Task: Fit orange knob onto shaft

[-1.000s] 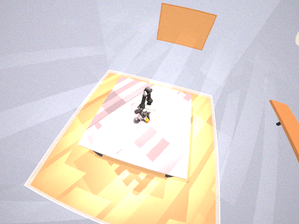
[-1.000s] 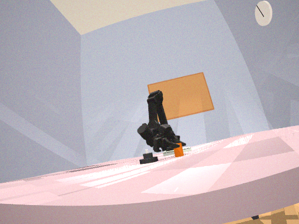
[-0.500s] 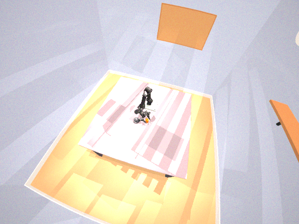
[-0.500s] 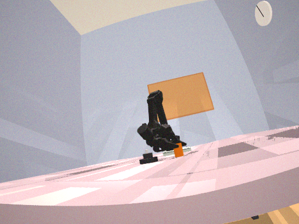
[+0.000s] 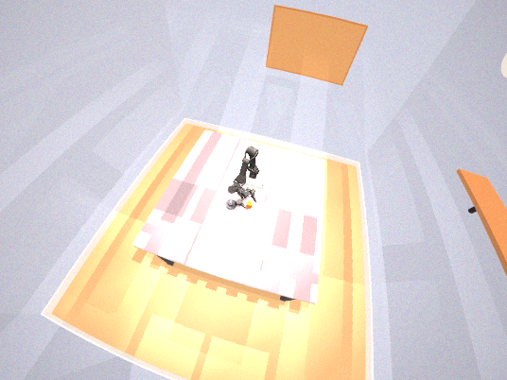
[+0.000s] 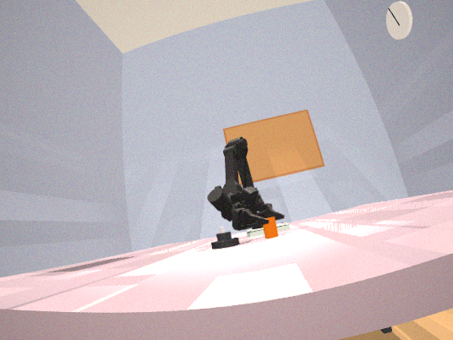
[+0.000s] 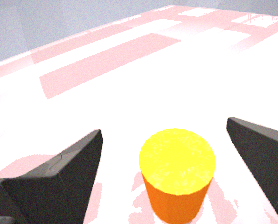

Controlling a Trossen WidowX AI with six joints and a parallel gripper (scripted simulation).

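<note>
My gripper tip is now 3 cm to the left of the orange knob, 1 cm past it and 1 cm above it. From my gripper tip the other things lie so: round pedestal: 16 cm to the right, 2 cm below, 1 cm ahead.
</note>
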